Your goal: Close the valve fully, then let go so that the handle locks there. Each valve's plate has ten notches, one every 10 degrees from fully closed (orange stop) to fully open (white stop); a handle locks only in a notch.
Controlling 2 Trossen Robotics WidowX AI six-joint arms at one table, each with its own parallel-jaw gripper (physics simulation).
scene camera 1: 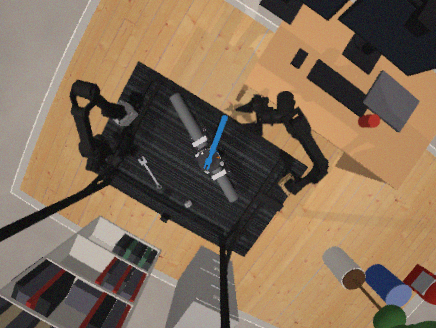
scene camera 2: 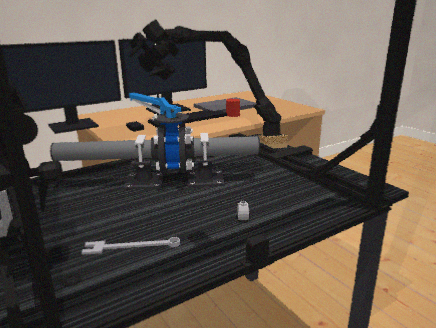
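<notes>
The valve has a blue body in a grey pipe. Its long blue handle lies slanted across the pipe line above the dark notched plate. A small orange mark shows beside the handle in scene camera 1; the exact notch is too small to tell. My right gripper is open and empty, up beyond the table's far edge, to the right of the handle's free end in scene camera 1 and apart from it. My left gripper is open and empty over the table's left end, far from the valve.
A light wrench and a small white block lie on the dark table. Dark frame posts stand at its edges. A wooden desk with monitors and a red cup stands behind.
</notes>
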